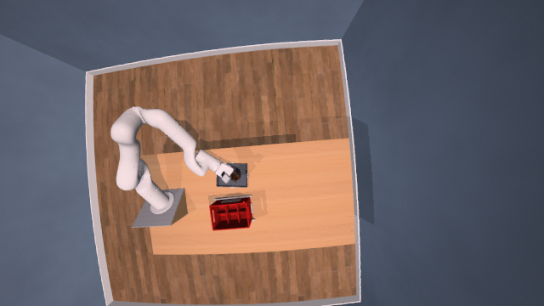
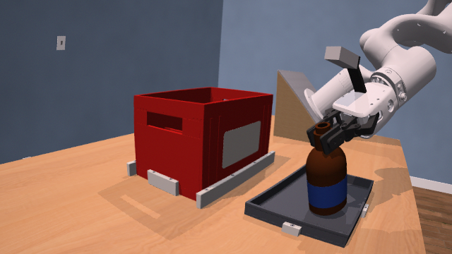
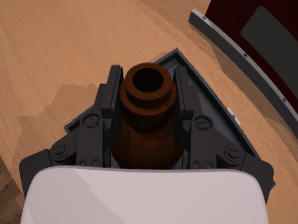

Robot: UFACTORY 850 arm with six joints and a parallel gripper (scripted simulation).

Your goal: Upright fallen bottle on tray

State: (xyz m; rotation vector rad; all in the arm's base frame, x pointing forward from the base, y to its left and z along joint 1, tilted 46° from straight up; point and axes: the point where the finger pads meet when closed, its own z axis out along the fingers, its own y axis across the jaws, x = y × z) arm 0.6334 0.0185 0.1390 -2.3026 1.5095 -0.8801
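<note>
Now: the brown bottle 1 cm behind my hand, 1 cm to the left of it and 5 cm below it. From my hand the other things lie so: dark grey tray: 6 cm behind, 1 cm to the left, 13 cm below; red crate: 9 cm behind, 27 cm to the right, 6 cm below.
</note>
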